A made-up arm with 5 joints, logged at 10 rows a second.
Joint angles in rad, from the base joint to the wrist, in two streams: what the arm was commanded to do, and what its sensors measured. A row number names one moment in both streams.
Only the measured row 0 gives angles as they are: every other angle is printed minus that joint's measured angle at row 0.
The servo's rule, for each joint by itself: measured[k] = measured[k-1] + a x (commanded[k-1-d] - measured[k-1]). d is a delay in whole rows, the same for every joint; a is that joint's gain. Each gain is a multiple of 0.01, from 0.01 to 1. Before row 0 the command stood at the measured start. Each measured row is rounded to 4 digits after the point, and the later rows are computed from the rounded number. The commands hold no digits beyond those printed.
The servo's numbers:
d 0
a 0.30 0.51 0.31 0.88 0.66
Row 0, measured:
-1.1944, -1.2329, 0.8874, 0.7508, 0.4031
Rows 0 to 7, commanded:
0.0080, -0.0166, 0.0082, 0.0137, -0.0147
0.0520, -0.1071, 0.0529, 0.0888, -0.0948
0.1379, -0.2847, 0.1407, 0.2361, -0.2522
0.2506, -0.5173, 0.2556, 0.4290, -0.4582
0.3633, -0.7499, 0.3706, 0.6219, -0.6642
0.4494, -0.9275, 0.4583, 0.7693, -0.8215
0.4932, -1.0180, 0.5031, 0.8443, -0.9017
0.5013, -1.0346, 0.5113, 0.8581, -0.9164
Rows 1 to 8, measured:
0.0024, -0.0085, 0.0025, 0.0121, -0.0097
0.0173, -0.0588, 0.0181, 0.0796, -0.0659
0.0535, -0.1740, 0.0561, 0.2173, -0.1889
0.1126, -0.3491, 0.1179, 0.4036, -0.3666
0.1878, -0.5535, 0.1962, 0.5957, -0.5630
0.2663, -0.7442, 0.2775, 0.7485, -0.7336
0.3344, -0.8838, 0.3474, 0.8328, -0.8445
0.3845, -0.9607, 0.3982, 0.8551, -0.8920

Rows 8 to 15, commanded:
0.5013, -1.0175, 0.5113, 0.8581, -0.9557
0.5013, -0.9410, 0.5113, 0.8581, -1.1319
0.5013, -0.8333, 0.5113, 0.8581, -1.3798
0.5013, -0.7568, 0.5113, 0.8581, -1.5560
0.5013, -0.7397, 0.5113, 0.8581, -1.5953
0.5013, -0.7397, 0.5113, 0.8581, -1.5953
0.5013, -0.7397, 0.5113, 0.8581, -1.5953
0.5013, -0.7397, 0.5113, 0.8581, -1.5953
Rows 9 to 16, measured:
0.4195, -0.9897, 0.4333, 0.8577, -0.9340
0.4440, -0.9649, 0.4575, 0.8581, -1.0646
0.4612, -0.8978, 0.4742, 0.8581, -1.2726
0.4732, -0.8259, 0.4857, 0.8581, -1.4596
0.4816, -0.7819, 0.4936, 0.8581, -1.5492
0.4875, -0.7604, 0.4991, 0.8581, -1.5796
0.4916, -0.7498, 0.5029, 0.8581, -1.5900
0.4945, -0.7446, 0.5055, 0.8581, -1.5935

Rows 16 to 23, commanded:
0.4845, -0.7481, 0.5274, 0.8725, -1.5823
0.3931, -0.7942, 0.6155, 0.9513, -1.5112
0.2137, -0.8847, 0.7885, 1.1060, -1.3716
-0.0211, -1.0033, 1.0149, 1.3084, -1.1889
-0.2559, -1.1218, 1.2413, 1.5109, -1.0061
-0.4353, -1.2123, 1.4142, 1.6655, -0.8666
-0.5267, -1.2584, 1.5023, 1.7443, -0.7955
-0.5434, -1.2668, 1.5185, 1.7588, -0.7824
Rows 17 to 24, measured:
0.4915, -0.7464, 0.5123, 0.8708, -1.5861
0.4620, -0.7708, 0.5443, 0.9416, -1.5367
0.3875, -0.8289, 0.6200, 1.0863, -1.4277
0.2649, -0.9178, 0.7424, 1.2817, -1.2701
0.1087, -1.0218, 0.8971, 1.4834, -1.0959
-0.0545, -1.1190, 1.0574, 1.6436, -0.9446
-0.1962, -1.1901, 1.1953, 1.7322, -0.8462
-0.3004, -1.2292, 1.2955, 1.7556, -0.8041

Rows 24 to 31, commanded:
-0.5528, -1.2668, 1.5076, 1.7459, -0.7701
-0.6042, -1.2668, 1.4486, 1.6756, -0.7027
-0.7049, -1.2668, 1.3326, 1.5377, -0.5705
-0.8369, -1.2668, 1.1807, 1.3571, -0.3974
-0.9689, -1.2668, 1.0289, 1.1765, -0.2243
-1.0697, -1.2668, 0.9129, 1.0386, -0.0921
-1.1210, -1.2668, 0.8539, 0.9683, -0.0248
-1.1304, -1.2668, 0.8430, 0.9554, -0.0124
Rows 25 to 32, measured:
-0.3761, -1.2484, 1.3613, 1.7471, -0.7817
-0.4445, -1.2578, 1.3884, 1.6842, -0.7296
-0.5226, -1.2624, 1.3711, 1.5553, -0.6246
-0.6169, -1.2646, 1.3121, 1.3809, -0.4746
-0.7225, -1.2657, 1.2243, 1.2010, -0.3094
-0.8267, -1.2663, 1.1278, 1.0581, -0.1660
-0.9150, -1.2666, 1.0429, 0.9791, -0.0728
-0.9796, -1.2667, 0.9809, 0.9582, -0.0329

